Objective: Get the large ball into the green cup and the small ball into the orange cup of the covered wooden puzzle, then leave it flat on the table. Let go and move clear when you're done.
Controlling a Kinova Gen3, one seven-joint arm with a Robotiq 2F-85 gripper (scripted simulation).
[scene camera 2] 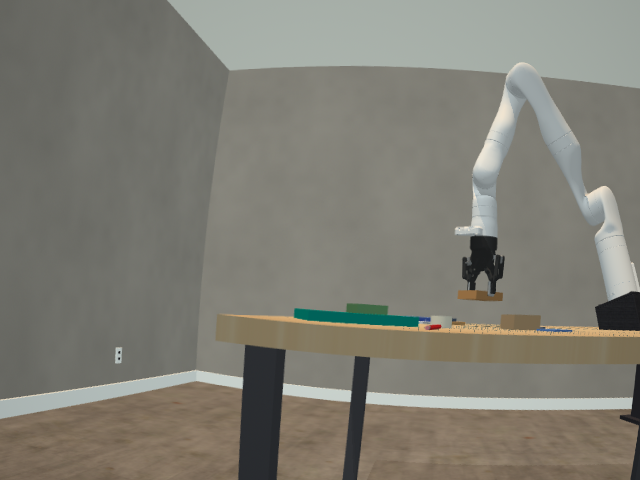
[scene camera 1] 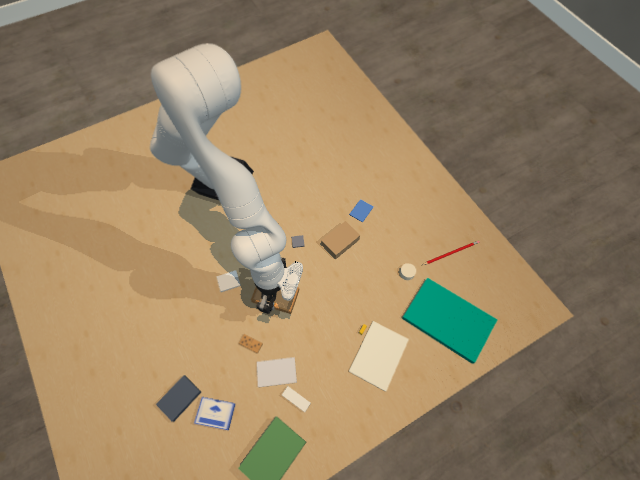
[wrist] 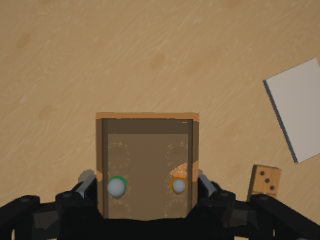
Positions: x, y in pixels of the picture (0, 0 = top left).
Labels:
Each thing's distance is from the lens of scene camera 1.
brown box point(scene camera 1: 344, 236): 1.25 m
teal board point(scene camera 1: 460, 326): 1.22 m
cream board point(scene camera 1: 377, 359): 1.17 m

